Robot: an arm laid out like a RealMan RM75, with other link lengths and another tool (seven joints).
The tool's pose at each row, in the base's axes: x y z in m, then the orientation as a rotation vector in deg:
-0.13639 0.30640 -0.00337 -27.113 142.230 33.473
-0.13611 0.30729 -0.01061 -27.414 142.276 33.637
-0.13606 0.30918 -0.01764 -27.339 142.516 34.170
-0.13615 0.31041 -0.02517 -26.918 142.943 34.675
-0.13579 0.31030 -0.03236 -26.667 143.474 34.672
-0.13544 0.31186 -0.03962 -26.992 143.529 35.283
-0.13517 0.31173 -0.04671 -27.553 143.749 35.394
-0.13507 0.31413 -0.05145 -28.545 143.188 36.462
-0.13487 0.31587 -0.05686 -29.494 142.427 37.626
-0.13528 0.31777 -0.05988 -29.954 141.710 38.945
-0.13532 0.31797 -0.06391 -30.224 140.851 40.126
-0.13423 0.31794 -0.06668 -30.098 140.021 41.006
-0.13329 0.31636 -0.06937 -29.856 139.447 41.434
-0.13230 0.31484 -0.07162 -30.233 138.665 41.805
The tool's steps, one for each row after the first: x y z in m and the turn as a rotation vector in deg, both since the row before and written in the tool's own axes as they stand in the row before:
0.00376 -0.00158 0.00606 -0.185 0.140 -0.142
0.00360 -0.00058 0.00630 -0.360 0.224 0.250
0.00410 -0.00128 0.00630 -0.257 0.293 0.525
0.00378 -0.00256 0.00557 0.071 0.418 0.325
0.00343 -0.00119 0.00649 -0.505 0.182 -0.050
0.00373 -0.00257 0.00547 -0.194 0.383 -0.268
0.00202 0.00039 0.00490 -0.991 -0.152 -0.566
0.00246 -0.00049 0.00510 -1.060 -0.332 -0.578
0.00160 0.00069 0.00314 -1.067 -0.431 -0.212
0.00228 -0.00126 0.00308 -0.936 -0.622 -0.172
0.00075 -0.00158 0.00241 -0.635 -0.743 0.014
0.00118 -0.00271 0.00136 -0.277 -0.577 0.061
0.00088 -0.00253 0.00108 -0.393 -0.550 -0.414

